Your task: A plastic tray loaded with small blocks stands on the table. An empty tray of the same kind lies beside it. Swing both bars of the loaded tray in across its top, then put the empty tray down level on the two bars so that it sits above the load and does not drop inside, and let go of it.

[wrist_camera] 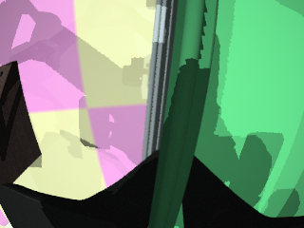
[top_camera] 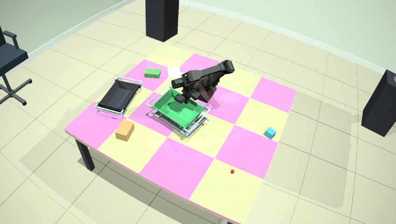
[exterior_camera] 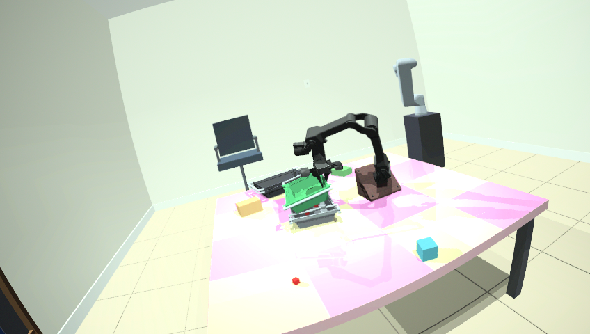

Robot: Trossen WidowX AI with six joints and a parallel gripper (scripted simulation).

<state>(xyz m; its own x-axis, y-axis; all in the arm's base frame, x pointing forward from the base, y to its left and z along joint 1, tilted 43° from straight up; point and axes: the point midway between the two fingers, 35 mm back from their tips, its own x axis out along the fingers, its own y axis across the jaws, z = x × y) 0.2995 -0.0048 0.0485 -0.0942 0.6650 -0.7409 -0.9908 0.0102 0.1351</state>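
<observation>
Right now the green tray is 80 mm ahead of my gripper tip, 10 mm to the right of it and 10 mm above it. Round my gripper tip: orange block (370 mm ahead, 220 mm to the right, 80 mm below); then green block (470 mm to the right, 220 mm behind, 90 mm below); then white card (350 mm to the right, 350 mm behind, 110 mm below).
</observation>
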